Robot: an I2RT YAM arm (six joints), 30 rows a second.
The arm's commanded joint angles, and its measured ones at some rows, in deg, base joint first. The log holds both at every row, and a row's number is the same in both.
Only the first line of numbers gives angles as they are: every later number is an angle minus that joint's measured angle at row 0.
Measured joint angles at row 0:
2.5 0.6 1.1 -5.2 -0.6 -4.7
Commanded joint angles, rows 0 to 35:
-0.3 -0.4 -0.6 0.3 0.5 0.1
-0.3 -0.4 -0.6 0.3 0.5 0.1
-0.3 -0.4 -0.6 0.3 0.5 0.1
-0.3 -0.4 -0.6 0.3 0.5 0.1
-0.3 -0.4 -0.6 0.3 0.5 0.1
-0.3 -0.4 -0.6 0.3 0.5 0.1
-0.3 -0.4 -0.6 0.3 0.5 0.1
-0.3 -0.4 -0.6 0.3 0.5 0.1
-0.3 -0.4 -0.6 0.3 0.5 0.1
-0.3 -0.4 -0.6 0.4 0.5 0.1
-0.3 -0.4 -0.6 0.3 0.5 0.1
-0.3 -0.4 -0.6 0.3 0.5 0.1
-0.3 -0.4 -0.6 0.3 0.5 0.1
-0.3 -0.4 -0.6 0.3 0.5 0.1
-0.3 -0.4 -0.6 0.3 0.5 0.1
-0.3 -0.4 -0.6 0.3 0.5 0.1
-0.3 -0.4 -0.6 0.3 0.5 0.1
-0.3 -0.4 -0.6 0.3 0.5 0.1
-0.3 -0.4 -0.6 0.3 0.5 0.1
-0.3 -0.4 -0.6 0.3 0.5 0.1
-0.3 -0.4 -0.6 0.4 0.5 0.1
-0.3 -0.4 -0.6 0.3 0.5 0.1
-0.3 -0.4 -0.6 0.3 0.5 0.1
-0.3 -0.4 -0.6 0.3 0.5 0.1
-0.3 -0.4 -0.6 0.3 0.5 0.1
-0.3 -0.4 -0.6 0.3 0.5 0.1
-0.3 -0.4 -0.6 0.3 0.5 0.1
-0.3 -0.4 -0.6 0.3 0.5 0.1
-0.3 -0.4 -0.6 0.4 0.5 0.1
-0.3 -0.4 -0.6 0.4 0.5 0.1
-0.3 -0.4 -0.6 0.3 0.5 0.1
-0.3 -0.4 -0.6 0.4 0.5 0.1
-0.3 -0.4 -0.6 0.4 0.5 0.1
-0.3 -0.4 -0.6 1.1 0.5 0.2
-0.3 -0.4 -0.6 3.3 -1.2 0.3
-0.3 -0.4 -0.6 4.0 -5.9 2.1
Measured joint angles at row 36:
0.0 0.0 0.0 2.4 -0.4 0.1
